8 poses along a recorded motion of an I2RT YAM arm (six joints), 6.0 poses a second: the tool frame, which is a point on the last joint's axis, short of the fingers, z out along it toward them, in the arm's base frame.
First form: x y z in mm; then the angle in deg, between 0 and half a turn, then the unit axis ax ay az.
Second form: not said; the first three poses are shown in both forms.
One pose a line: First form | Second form
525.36, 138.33, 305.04, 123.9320, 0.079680, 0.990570, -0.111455 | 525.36, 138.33, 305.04, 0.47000, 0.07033, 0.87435, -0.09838
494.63, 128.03, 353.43, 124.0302, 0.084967, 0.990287, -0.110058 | 494.63, 128.03, 353.43, 0.46924, 0.07503, 0.87449, -0.09719
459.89, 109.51, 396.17, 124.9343, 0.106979, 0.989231, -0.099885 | 459.89, 109.51, 396.17, 0.46226, 0.09486, 0.87720, -0.08857
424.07, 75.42, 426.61, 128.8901, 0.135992, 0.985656, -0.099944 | 424.07, 75.42, 426.61, 0.43138, 0.12269, 0.88923, -0.09017
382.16, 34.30, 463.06, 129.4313, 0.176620, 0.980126, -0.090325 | 382.16, 34.30, 463.06, 0.42711, 0.15970, 0.88623, -0.08167
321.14, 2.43, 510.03, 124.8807, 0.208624, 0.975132, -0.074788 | 321.14, 2.43, 510.03, 0.46267, 0.18495, 0.86448, -0.06630
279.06, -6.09, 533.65, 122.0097, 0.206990, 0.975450, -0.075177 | 279.06, -6.09, 533.65, 0.48474, 0.18105, 0.85319, -0.06575
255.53, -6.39, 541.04, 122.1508, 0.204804, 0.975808, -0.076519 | 255.53, -6.39, 541.04, 0.48366, 0.17926, 0.85408, -0.06697
